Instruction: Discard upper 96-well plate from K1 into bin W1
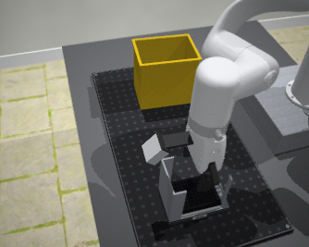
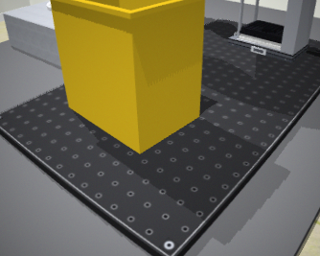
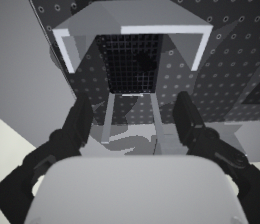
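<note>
Right now the black 96-well plate is 110 mm below my hand. The rest, counted from my hand: tall grey rack wall (70 mm ahead, 10 mm to the right, 60 mm below); yellow plastics bin W1 (100 mm behind, 390 mm to the right, 60 mm below); white 96-well plate (120 mm below).
</note>
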